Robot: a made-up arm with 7 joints.
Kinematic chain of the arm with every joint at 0, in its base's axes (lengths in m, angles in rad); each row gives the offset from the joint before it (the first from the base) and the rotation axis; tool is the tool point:
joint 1: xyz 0 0 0.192 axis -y
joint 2: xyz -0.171 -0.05 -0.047 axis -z
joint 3: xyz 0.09 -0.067 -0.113 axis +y
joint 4: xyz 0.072 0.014 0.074 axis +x
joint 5: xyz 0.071 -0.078 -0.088 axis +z
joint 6: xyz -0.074 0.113 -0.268 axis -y
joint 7: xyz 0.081 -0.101 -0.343 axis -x
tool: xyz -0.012 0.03 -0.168
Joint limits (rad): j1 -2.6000..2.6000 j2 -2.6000..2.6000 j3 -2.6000..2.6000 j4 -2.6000..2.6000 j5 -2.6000..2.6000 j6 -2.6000..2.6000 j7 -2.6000..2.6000
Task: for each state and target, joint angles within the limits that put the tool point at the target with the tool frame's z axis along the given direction. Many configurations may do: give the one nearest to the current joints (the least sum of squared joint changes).
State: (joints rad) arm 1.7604 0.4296 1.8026 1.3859 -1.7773 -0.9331 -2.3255
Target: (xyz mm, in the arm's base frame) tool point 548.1 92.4 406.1 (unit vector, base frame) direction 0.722 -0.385 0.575
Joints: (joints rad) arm 1.4000 1.0753 2.2239 1.9907 -2.6000 -0.4941 -2.6000
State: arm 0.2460 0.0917 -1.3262 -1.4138 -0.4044 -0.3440 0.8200
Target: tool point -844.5 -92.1 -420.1 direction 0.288 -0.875 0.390
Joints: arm 0.2164 0.7903 -2.0121 -2.0930 0.1405 -0.3227 1.4063
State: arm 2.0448 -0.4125 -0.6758 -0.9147 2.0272 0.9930 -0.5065
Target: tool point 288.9 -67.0 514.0 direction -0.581 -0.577 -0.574
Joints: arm 1.7148 -0.5448 -0.9461 -1.3252 1.7775 1.5716 0.0906
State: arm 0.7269 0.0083 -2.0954 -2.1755 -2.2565 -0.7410 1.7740
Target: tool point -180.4 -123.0 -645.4 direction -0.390 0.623 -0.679
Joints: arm 0.9104 0.6207 -2.1592 -2.6000 -2.6000 -0.1824 2.4078
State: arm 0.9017 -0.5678 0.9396 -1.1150 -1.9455 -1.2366 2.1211
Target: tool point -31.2 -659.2 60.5 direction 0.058 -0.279 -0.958
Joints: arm 0.5455 -0.3408 1.5724 -1.3324 -1.3698 -0.9025 1.9538
